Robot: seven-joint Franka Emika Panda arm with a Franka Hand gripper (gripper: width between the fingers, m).
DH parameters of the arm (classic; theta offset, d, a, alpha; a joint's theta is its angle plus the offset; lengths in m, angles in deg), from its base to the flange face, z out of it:
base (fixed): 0 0 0 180
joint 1: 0 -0.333 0 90
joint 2: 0 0 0 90
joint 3: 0 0.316 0.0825 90
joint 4: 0 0 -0.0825 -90
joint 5: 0 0.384 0 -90
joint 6: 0 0 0.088 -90
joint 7: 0 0.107 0 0
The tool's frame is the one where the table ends.
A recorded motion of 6 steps. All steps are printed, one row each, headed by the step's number.
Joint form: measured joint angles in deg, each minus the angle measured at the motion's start. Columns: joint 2, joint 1, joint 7, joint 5, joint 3, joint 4, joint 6.
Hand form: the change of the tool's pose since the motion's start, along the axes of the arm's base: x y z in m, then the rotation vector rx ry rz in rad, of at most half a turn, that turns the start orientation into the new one. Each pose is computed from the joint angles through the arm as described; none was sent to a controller.
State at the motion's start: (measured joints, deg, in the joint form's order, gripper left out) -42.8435 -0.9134 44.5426 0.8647 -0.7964 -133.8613 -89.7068
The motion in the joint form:
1: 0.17 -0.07 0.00 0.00 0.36 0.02 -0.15
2: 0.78 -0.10 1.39 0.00 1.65 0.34 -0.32
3: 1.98 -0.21 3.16 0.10 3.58 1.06 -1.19
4: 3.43 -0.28 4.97 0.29 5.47 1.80 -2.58
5: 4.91 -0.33 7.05 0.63 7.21 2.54 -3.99
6: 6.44 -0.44 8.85 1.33 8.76 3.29 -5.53
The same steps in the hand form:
1: 0.0010 0.0029 -0.0005 -0.0043 -0.0001 0.0058
2: 0.0040 0.0123 -0.0011 -0.0201 0.0021 -0.0013
3: 0.0108 0.0273 -0.0010 -0.0405 -0.0052 -0.0049
4: 0.0192 0.0424 -0.0018 -0.0567 -0.0179 -0.0093
5: 0.0275 0.0571 -0.0032 -0.0667 -0.0303 -0.0199
6: 0.0358 0.0717 -0.0049 -0.0663 -0.0432 -0.0269

